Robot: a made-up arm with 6 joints.
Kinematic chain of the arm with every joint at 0, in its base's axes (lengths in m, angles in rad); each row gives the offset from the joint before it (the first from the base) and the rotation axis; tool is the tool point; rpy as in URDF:
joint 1: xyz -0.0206 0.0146 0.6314 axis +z
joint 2: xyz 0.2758 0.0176 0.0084 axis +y
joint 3: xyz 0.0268 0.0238 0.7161 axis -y
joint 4: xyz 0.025 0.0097 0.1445 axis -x
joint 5: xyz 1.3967 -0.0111 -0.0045 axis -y
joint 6: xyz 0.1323 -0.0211 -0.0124 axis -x
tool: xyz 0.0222 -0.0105 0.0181 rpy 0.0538 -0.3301 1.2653
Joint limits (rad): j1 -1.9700..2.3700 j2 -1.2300..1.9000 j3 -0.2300..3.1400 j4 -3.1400..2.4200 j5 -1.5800..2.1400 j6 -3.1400..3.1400
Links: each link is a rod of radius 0.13 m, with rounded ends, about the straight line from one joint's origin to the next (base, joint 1, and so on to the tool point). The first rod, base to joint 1, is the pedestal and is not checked.
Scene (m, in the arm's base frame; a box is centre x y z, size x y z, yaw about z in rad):
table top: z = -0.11
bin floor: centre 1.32 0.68 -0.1 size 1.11 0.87 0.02 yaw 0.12
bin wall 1: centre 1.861 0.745 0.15 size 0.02 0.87 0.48 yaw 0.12
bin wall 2: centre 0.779 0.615 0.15 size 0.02 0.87 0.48 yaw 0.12
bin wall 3: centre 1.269 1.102 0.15 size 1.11 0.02 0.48 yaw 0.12
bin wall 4: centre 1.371 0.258 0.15 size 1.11 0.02 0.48 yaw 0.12
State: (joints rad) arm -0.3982 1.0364 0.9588 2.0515 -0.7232 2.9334
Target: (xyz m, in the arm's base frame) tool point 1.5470 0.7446 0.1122
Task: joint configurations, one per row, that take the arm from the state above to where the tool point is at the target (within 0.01 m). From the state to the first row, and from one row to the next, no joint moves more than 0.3 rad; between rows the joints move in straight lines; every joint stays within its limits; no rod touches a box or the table.
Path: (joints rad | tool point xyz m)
1: -0.2241 0.8794 0.7210 1.7761 -0.8946 2.9528 | 2.2542 -0.5909 1.0290
2: -0.0499 0.7225 0.4833 1.5006 -1.0659 2.9722 | 2.2066 -0.2001 0.9588
3: 0.1242 0.5655 0.2455 1.2252 -1.2373 2.9917 | 2.0644 0.1683 0.8783
4: 0.2984 0.4085 0.0078 0.9498 -1.4086 3.0111 | 1.8381 0.4904 0.7942
5: 0.4725 0.2515 -0.2300 0.6744 -1.5800 3.0305 | 1.5470 0.7446 0.7116
6: 0.4792 0.3684 -0.2300 0.9061 -1.5502 3.0103 | 1.5692 0.7432 0.5626
7: 0.4858 0.4852 -0.2300 1.1378 -1.5204 2.9901 | 1.5774 0.7426 0.4136
8: 0.4925 0.6021 -0.2300 1.3696 -1.4906 2.9699 | 1.5706 0.7434 0.2635
9: 0.4991 0.7190 -0.2300 1.6013 -1.4609 2.9498 | 1.5470 0.7445 0.1121

